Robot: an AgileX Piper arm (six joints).
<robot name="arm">
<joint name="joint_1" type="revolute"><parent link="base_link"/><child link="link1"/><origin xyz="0.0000 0.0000 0.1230"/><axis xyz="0 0 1"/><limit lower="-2.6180" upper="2.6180"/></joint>
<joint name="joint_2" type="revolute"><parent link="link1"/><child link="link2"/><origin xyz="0.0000 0.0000 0.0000"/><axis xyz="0 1 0"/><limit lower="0.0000" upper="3.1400"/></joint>
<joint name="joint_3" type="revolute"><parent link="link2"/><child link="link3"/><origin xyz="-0.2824 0.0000 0.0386"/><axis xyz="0 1 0"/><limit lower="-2.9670" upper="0.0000"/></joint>
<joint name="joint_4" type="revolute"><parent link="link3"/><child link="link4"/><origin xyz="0.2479 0.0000 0.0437"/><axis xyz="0.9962 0 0.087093"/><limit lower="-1.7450" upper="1.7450"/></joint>
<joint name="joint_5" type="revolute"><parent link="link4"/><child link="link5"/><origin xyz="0.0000 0.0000 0.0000"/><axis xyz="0 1 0"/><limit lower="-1.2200" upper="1.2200"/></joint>
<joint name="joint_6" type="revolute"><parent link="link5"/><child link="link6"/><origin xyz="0.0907 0.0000 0.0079"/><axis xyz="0.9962 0 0.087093"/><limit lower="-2.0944" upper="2.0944"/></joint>
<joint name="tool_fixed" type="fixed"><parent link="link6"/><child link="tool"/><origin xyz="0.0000 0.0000 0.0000" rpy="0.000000 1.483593 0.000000"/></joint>
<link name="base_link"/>
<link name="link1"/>
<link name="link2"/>
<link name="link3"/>
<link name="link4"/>
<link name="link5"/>
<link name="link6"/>
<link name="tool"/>
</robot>
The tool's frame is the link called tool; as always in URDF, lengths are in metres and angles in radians.
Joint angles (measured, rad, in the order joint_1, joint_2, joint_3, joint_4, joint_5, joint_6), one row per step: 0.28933, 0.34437, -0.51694, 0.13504, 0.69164, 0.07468; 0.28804, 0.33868, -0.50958, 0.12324, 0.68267, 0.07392; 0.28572, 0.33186, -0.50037, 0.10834, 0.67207, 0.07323; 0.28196, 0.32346, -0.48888, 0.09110, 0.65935, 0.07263; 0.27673, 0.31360, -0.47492, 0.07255, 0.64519, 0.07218; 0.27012, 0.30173, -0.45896, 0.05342, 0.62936, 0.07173; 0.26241, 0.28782, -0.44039, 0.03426, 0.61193, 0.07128; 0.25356, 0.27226, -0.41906, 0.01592, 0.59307, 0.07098; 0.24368, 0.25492, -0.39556, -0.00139, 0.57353, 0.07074; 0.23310, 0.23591, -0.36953, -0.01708, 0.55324, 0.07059; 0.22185, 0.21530, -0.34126, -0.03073, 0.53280, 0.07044; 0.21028, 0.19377, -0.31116, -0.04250, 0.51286, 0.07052; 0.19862, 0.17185, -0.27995, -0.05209, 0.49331, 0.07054; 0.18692, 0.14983, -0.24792, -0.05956, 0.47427, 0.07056; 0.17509, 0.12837, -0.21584, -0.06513, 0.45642, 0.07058
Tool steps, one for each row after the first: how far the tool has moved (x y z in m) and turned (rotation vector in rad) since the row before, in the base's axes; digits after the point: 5 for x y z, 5 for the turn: -0.00004, -0.00089, -0.00132, -0.00924, -0.01035, -0.00512; -0.00001, -0.00113, -0.00172, -0.01181, -0.01202, -0.00701; -0.00003, -0.00137, -0.00217, -0.01355, -0.01396, -0.00908; -0.00007, -0.00152, -0.00274, -0.01463, -0.01464, -0.01078; -0.00023, -0.00166, -0.00311, -0.01486, -0.01635, -0.01207; -0.00038, -0.00172, -0.00368, -0.01481, -0.01727, -0.01288; -0.00046, -0.00171, -0.00434, -0.01406, -0.01725, -0.01351; -0.00061, -0.00169, -0.00489, -0.01323, -0.01716, -0.01390; -0.00072, -0.00161, -0.00557, -0.01191, -0.01655, -0.01384; -0.00082, -0.00150, -0.00622, -0.01035, -0.01551, -0.01366; -0.00085, -0.00137, -0.00685, -0.00888, -0.01358, -0.01332; -0.00081, -0.00121, -0.00727, -0.00729, -0.01197, -0.01266; -0.00075, -0.00106, -0.00762, -0.00565, -0.01027, -0.01208; -0.00064, -0.00093, -0.00782, -0.00427, -0.00810, -0.01174
